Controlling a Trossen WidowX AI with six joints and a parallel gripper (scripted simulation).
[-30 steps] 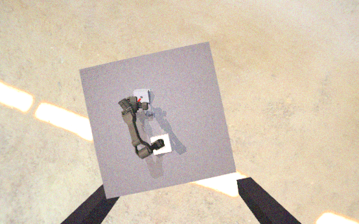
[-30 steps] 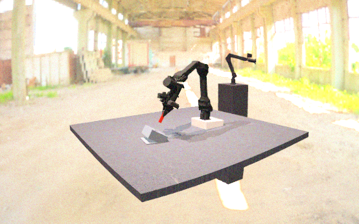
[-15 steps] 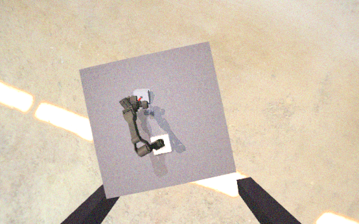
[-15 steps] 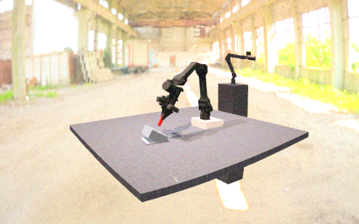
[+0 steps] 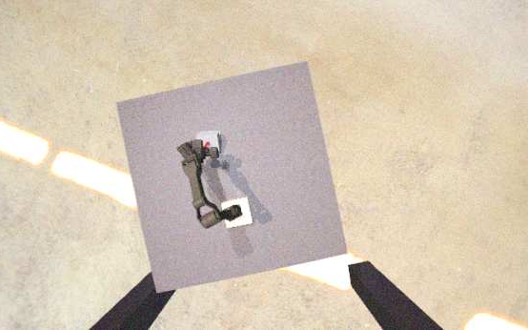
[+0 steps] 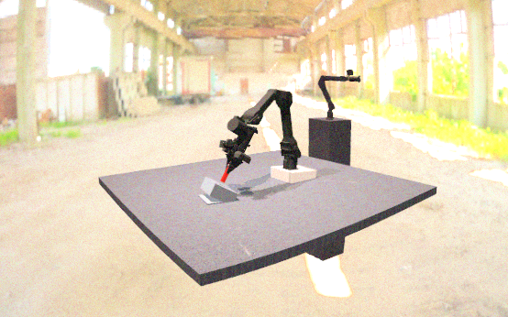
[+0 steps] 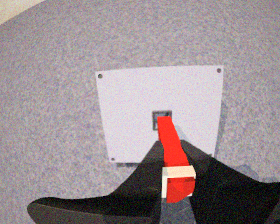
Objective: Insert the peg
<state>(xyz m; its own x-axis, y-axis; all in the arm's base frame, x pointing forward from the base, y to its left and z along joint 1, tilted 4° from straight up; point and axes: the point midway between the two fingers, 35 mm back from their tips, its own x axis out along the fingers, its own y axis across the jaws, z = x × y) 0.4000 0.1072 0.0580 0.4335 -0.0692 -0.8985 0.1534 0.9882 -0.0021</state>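
Right now the red peg is 1 cm behind my gripper tip and 1 cm above it. From my gripper tip the other things lie so: sloped panel 7 cm below, 4 cm ahead.
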